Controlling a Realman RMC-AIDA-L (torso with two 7-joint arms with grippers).
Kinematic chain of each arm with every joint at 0, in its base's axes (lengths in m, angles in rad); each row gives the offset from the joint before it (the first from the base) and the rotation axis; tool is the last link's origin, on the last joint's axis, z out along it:
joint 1: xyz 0 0 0.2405 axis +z
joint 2: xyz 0 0 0 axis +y
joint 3: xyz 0 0 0.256 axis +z
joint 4: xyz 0 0 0 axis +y
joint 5: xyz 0 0 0.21 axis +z
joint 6: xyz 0 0 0 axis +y
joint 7: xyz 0 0 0.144 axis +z
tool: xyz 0 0 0
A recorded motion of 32 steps. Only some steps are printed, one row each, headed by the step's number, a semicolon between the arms.
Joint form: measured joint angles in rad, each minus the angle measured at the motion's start. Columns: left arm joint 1, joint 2, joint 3, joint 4, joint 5, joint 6, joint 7; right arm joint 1, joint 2, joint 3, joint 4, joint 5, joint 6, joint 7.
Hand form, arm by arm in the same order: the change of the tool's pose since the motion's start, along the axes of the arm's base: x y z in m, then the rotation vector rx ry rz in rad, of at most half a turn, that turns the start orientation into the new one. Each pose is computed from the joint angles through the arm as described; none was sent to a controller.
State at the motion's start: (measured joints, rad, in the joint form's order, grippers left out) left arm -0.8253 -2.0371 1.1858 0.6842 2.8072 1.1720 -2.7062; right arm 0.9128 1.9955 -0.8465 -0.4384 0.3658 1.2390 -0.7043
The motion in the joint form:
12: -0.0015 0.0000 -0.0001 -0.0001 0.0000 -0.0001 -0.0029; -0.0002 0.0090 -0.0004 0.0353 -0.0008 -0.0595 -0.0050
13: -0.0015 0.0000 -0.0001 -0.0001 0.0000 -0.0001 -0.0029; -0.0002 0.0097 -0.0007 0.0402 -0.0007 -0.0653 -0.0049
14: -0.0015 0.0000 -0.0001 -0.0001 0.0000 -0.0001 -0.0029; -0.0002 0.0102 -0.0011 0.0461 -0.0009 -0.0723 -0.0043
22: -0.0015 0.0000 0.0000 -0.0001 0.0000 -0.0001 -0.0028; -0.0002 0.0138 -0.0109 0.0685 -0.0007 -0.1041 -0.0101
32: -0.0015 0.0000 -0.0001 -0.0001 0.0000 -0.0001 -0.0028; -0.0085 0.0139 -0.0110 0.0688 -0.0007 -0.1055 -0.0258
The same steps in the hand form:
12: 0.0006 0.0004 0.0000 0.0018 -0.0007 0.0008; 0.0046 -0.0009 -0.0086 0.0179 -0.0061 0.0031
13: 0.0006 0.0004 0.0000 0.0018 -0.0007 0.0008; 0.0052 -0.0013 -0.0096 0.0188 -0.0066 0.0020
14: 0.0006 0.0004 0.0000 0.0018 -0.0007 0.0008; 0.0061 -0.0016 -0.0107 0.0204 -0.0077 0.0003
22: 0.0006 0.0004 0.0000 0.0017 -0.0006 0.0007; 0.0093 -0.0031 -0.0154 0.0218 -0.0182 0.0066
32: 0.0006 0.0004 0.0000 0.0017 -0.0007 0.0007; 0.0126 -0.0053 -0.0155 0.0159 -0.0202 0.0129

